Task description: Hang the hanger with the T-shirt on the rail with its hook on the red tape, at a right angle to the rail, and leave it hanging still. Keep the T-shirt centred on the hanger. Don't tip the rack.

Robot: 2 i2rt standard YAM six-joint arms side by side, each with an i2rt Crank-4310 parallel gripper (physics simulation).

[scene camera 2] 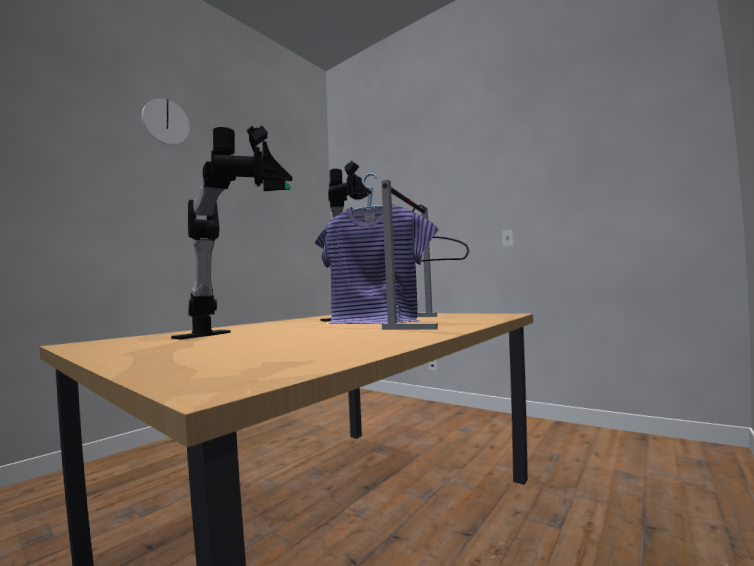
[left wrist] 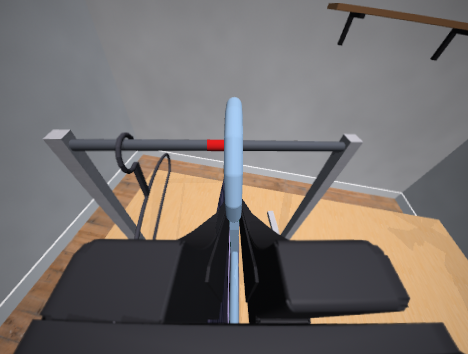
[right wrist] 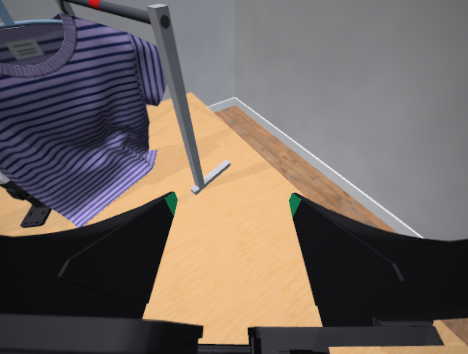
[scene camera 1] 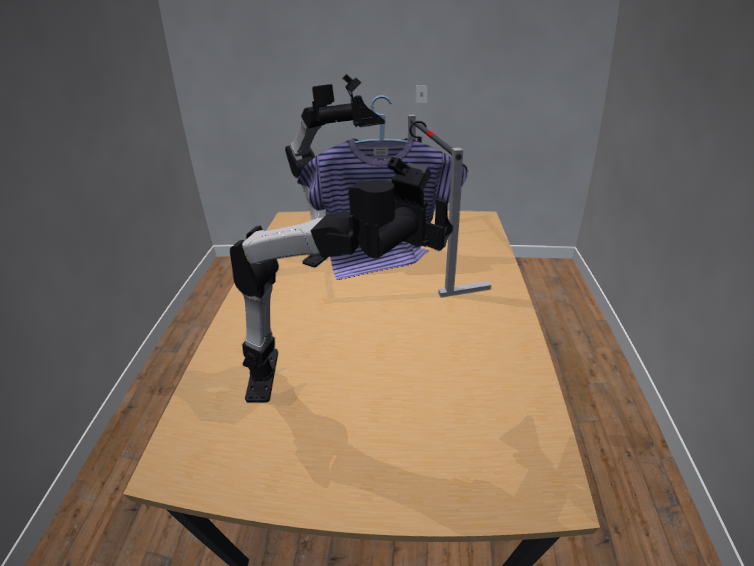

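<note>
A light-blue hanger (scene camera 1: 382,129) (scene camera 2: 369,198) (left wrist: 234,150) carries the purple striped T-shirt (scene camera 1: 341,176) (scene camera 2: 365,268) (right wrist: 100,85). My left gripper (scene camera 1: 383,122) (scene camera 2: 369,192) (left wrist: 234,201) is shut on the hanger's stem below its hook. The hook is off the rail (scene camera 1: 444,145) (scene camera 2: 398,194) (left wrist: 290,145), on the arms' side and higher. In the left wrist view it looks square to the rail and overlaps the right edge of the red tape (scene camera 1: 429,133) (scene camera 2: 409,201) (left wrist: 215,145) (right wrist: 95,4). One sleeve reaches past beneath the rail. My right gripper (scene camera 2: 288,182) (right wrist: 233,195) is open and empty.
The grey rack's near post (scene camera 1: 453,231) (scene camera 2: 390,261) (right wrist: 180,100) stands upright beside the shirt, its foot on the wooden table (scene camera 1: 377,377) (scene camera 2: 292,359). A black hanger (scene camera 2: 467,249) (left wrist: 118,152) hangs on the rail towards its far end. The right arm reaches across in front of the shirt in scene camera 1.
</note>
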